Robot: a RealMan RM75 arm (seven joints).
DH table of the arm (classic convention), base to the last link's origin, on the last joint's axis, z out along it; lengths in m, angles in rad. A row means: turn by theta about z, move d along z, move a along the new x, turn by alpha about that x. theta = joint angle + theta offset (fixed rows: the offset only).
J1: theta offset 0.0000; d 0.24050; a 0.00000; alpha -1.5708
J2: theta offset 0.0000; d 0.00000; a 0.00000; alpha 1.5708
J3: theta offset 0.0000; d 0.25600; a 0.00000; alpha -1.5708
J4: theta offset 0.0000; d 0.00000; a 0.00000; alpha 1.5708
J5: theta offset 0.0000; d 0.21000; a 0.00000; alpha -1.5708
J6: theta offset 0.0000; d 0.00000; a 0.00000; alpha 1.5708
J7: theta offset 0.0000; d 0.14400; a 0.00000; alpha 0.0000
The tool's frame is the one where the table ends.
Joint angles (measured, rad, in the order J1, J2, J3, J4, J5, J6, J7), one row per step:
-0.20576 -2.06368 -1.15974 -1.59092 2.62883 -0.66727 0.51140
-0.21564 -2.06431 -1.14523 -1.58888 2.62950 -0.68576 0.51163
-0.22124 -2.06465 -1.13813 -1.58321 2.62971 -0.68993 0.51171
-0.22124 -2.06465 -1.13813 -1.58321 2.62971 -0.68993 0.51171
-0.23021 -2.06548 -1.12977 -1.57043 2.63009 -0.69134 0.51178
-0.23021 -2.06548 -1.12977 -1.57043 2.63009 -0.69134 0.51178
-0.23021 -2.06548 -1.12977 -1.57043 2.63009 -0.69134 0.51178
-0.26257 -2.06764 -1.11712 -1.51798 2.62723 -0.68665 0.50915
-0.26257 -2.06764 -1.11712 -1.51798 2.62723 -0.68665 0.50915
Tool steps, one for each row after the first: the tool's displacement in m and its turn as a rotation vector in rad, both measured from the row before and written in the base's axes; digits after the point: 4 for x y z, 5 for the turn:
0.0021 -0.0030 -0.0050 -0.02626 0.01344 -0.00690
0.0003 -0.0010 -0.0027 -0.01092 0.00631 -0.00263
0.0000 0.0000 0.0000 0.00000 0.00000 0.00000
-0.0003 -0.0006 -0.0038 -0.01234 0.00846 -0.00229
0.0000 0.0000 0.0000 0.00000 0.00000 0.00000
0.0000 0.0000 0.0000 0.00000 0.00000 0.00000
-0.0037 0.0020 -0.0095 -0.02527 0.02162 0.00430
0.0000 0.0000 0.0000 0.00000 0.00000 0.00000

